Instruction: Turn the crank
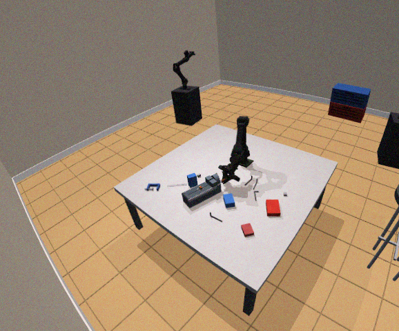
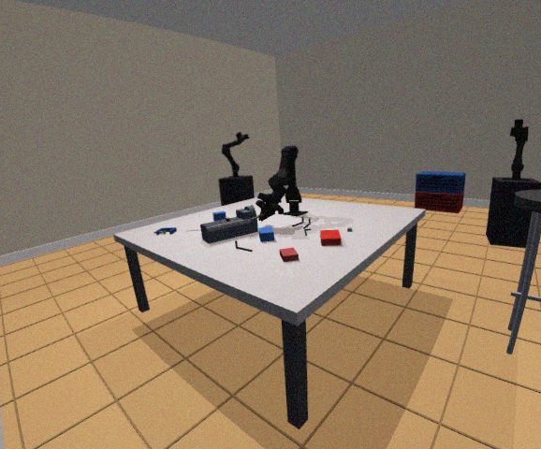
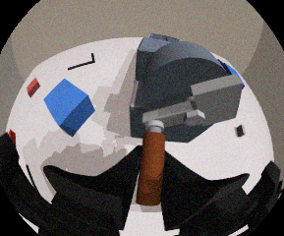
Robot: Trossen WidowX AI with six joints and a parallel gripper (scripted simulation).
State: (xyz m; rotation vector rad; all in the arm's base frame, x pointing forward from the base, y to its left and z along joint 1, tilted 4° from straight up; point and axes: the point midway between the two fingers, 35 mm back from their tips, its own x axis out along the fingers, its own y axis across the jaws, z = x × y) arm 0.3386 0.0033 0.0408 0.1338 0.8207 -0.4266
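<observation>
Right now the brown crank handle is 20 mm behind my gripper tip, 20 mm above it and 10 mm to the left of it. From my gripper tip the other things lie so: red pointer 140 mm ahead, 90 mm to the right, 40 mm above.
</observation>
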